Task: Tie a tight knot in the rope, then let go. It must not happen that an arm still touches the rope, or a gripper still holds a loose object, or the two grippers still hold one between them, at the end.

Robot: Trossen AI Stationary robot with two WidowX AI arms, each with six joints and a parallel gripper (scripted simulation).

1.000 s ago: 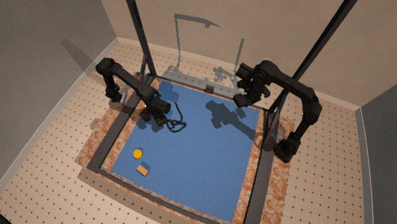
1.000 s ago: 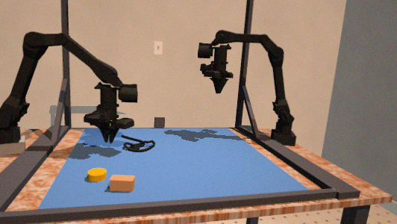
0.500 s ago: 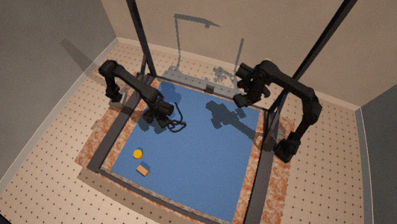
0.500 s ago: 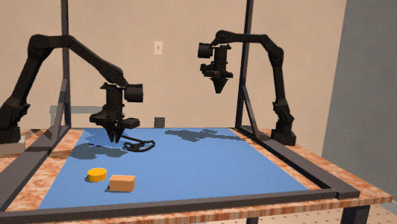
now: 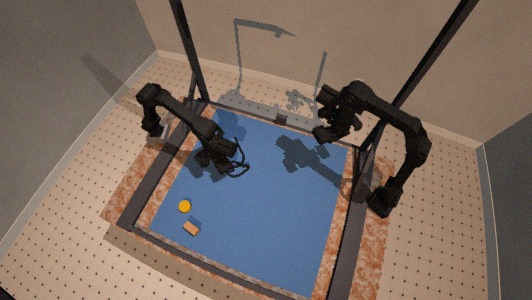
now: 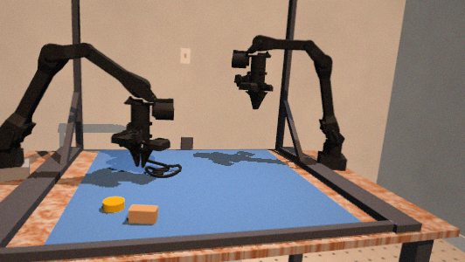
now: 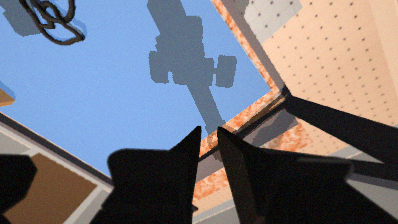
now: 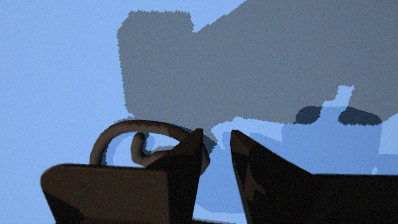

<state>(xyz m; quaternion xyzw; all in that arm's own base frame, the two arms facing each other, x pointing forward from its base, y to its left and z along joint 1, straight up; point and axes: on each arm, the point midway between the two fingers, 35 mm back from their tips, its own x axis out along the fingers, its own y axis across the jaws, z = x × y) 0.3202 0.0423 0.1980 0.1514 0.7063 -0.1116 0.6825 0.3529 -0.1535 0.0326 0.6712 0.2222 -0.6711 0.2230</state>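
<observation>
The blue mat is 50 mm ahead of my right hand, 190 mm to the left of it and 60 mm below it. From my right hand the other things lie so: yellow disc 240 mm ahead, 60 mm to the right, 50 mm below; then orange block 310 mm ahead, 10 mm to the left, 40 mm below.
</observation>
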